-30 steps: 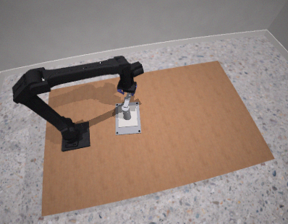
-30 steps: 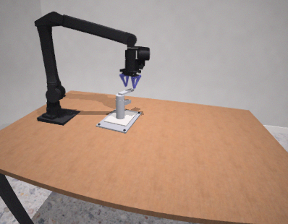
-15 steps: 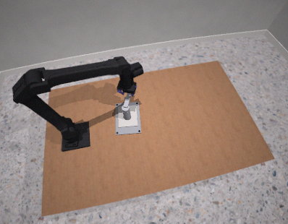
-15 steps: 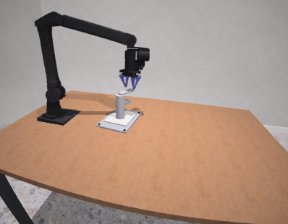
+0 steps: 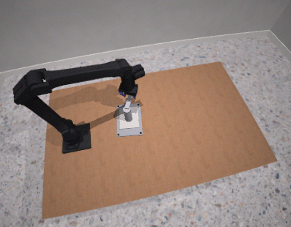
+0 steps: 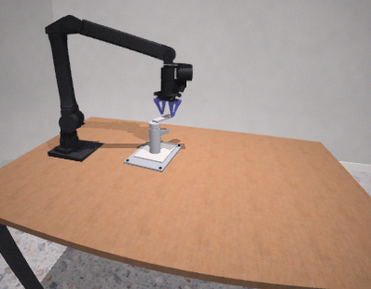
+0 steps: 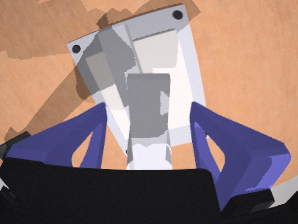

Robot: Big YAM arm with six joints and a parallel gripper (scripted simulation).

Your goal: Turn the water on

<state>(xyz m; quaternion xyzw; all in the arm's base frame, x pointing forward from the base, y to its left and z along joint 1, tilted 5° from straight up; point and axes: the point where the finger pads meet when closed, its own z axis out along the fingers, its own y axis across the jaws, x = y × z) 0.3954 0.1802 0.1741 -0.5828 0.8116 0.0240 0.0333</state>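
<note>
My hand is 3 cm to the left of the lever, 1 cm past it and 1 cm above it. From my hand the other things lie so: tap: 7 cm below, 5 cm to the right, 2 cm behind.
</note>
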